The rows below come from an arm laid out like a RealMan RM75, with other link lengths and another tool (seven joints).
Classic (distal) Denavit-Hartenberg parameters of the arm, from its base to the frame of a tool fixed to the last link. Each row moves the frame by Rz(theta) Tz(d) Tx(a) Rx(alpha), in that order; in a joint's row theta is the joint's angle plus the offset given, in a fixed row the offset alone. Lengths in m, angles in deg.
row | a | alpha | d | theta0
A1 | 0 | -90 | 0.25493 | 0
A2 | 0 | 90 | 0 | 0
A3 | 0 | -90 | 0.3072 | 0
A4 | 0 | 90 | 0 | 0
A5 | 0 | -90 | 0.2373 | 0
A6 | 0 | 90 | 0 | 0
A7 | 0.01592 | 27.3 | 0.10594 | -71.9
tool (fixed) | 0 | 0 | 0.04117 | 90
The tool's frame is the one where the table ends.
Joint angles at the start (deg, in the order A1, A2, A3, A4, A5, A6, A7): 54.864, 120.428, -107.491, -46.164, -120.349, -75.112, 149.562
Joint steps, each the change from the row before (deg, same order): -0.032, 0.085, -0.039, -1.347, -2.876, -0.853, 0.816; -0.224, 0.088, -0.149, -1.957, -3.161, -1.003, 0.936; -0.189, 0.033, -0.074, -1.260, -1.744, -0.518, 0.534; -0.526, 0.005, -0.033, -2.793, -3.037, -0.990, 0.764; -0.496, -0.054, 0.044, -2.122, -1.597, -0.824, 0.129; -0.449, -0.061, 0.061, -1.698, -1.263, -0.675, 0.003; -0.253, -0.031, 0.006, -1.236, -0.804, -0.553, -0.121
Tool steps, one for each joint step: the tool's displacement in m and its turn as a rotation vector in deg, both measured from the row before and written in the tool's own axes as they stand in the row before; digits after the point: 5 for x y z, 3 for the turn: -0.00134, -0.00050, -0.00225, 1.607, 0.710, -1.998; -0.00179, 0.00037, -0.00299, 1.690, 0.577, -2.322; -0.00149, 0.00032, -0.00201, 0.936, 0.128, -1.294; -0.00391, 0.00134, -0.00478, 1.446, -0.190, -2.472; -0.00276, 0.00165, -0.00397, 0.474, -0.273, -1.645; -0.00196, 0.00090, -0.00341, 0.384, -0.231, -1.304; -0.00176, 0.00129, -0.00246, 0.132, -0.132, -1.071
